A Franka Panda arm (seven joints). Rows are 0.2 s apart.
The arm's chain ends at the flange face. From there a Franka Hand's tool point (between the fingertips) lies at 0.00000 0.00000 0.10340 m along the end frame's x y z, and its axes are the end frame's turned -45 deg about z.
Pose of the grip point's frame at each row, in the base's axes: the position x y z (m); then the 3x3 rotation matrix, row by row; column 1 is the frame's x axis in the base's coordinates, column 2 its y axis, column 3 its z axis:
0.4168, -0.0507, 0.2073; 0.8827, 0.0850, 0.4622; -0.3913, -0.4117, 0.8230; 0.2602, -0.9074, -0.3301
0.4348, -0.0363, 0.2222; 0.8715, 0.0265, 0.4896; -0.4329, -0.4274, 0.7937; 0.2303, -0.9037, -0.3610
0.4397, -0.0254, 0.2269; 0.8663, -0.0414, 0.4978; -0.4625, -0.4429, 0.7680; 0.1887, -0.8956, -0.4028
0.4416, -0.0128, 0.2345; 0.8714, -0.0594, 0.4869; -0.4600, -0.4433, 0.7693; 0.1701, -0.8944, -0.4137
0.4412, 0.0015, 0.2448; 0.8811, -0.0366, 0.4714; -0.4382, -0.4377, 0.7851; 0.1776, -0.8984, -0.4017
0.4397, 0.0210, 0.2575; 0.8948, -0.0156, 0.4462; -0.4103, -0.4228, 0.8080; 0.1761, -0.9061, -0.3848
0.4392, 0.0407, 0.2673; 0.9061, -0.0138, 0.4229; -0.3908, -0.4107, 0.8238; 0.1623, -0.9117, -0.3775
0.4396, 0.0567, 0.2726; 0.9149, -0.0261, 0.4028; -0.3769, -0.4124, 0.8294; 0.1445, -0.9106, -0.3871
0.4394, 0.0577, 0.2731; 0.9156, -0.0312, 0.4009; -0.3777, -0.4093, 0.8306; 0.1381, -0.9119, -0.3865
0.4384, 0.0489, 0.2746; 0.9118, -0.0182, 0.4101; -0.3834, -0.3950, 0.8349; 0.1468, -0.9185, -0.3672
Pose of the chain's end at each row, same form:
0.3690, -0.1358, 0.2414; 0.6843, -0.5641, 0.4622; -0.5678, -0.0144, 0.8230; -0.4576, -0.8256, -0.3301
0.3842, -0.1184, 0.2595; 0.6350, -0.5975, 0.4896; -0.6083, 0.0039, 0.7937; -0.4762, -0.8019, -0.3610
0.3882, -0.1048, 0.2685; 0.5833, -0.6418, 0.4978; -0.6402, 0.0139, 0.7680; -0.4999, -0.7667, -0.4028
0.3913, -0.0923, 0.2773; 0.5742, -0.6582, 0.4869; -0.6387, 0.0118, 0.7693; -0.5122, -0.7527, -0.4137
0.3925, -0.0797, 0.2863; 0.5972, -0.6489, 0.4714; -0.6194, 0.0004, 0.7851; -0.5097, -0.7608, -0.4017
0.3936, -0.0625, 0.2973; 0.6217, -0.6438, 0.4462; -0.5891, -0.0088, 0.8080; -0.5162, -0.7652, -0.3848
0.3955, -0.0445, 0.3063; 0.6310, -0.6505, 0.4229; -0.5667, -0.0141, 0.8238; -0.5299, -0.7594, -0.3775
0.3980, -0.0291, 0.3126; 0.6285, -0.6654, 0.4028; -0.5581, -0.0251, 0.8294; -0.5417, -0.7461, -0.3871
0.3979, -0.0282, 0.3131; 0.6254, -0.6695, 0.4009; -0.5565, -0.0223, 0.8306; -0.5472, -0.7425, -0.3865
0.3960, -0.0374, 0.3126; 0.6319, -0.6576, 0.4101; -0.5504, -0.0082, 0.8349; -0.5457, -0.7533, -0.3672

